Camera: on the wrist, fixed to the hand. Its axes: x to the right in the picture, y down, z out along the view.
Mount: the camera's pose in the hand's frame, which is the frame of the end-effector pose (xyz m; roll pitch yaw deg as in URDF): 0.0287 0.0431 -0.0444 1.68 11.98 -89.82
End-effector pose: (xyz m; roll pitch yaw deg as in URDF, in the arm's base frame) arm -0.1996 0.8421 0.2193 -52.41 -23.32 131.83
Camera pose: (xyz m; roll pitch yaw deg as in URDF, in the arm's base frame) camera -0.2267 0.8857 0.1744 31.05 -36.64 23.38
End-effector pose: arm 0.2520 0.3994 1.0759 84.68 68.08 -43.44
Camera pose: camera 0.3191 0.4023 1.0638 -91.03 21.94 129.38
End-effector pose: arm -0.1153 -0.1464 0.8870 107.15 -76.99 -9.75
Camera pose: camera -0.1560 -0.1093 0.9272 98.06 11.17 20.00
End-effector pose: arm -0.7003 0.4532 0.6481 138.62 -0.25 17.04
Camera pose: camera -0.6722 0.4587 0.7100 -178.74 29.40 106.70
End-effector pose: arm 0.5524 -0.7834 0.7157 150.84 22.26 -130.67
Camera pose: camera 0.5082 -0.8103 0.7601 -155.21 15.93 -34.16
